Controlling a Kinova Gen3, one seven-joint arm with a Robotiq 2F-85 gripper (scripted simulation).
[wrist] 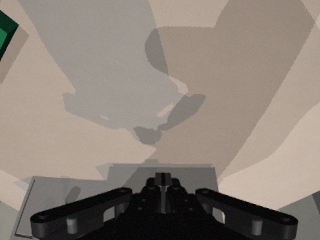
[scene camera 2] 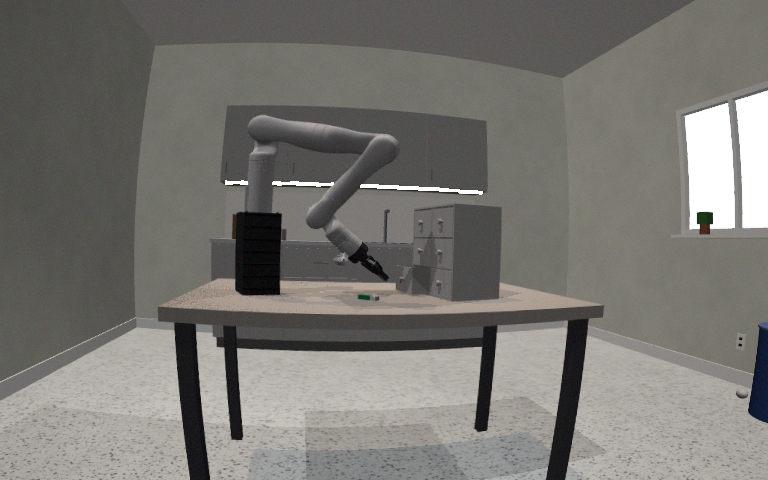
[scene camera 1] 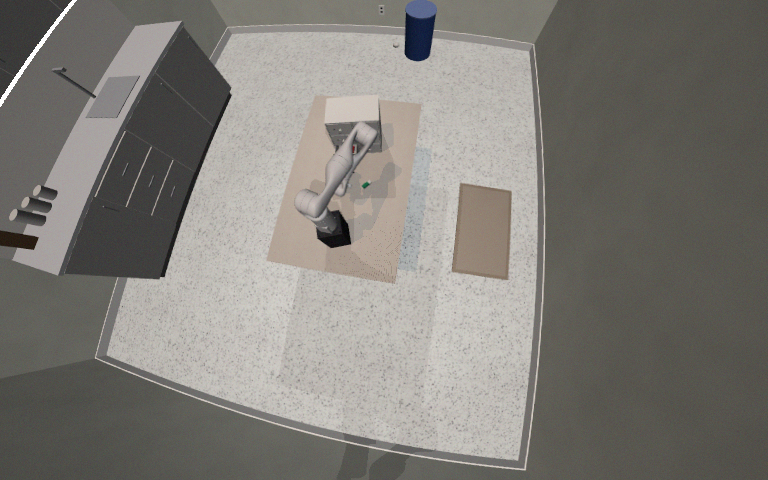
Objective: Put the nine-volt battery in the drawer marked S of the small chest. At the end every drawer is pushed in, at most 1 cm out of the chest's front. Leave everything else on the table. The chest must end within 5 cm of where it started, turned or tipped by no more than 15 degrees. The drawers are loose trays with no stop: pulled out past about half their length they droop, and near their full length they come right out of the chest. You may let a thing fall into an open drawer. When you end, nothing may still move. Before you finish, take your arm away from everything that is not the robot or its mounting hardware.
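Note:
I can see my gripper (wrist: 162,183). There is a small grey chest (scene camera 2: 476,257) here too, and scene camera 1 also shows me the chest (scene camera 1: 366,108).

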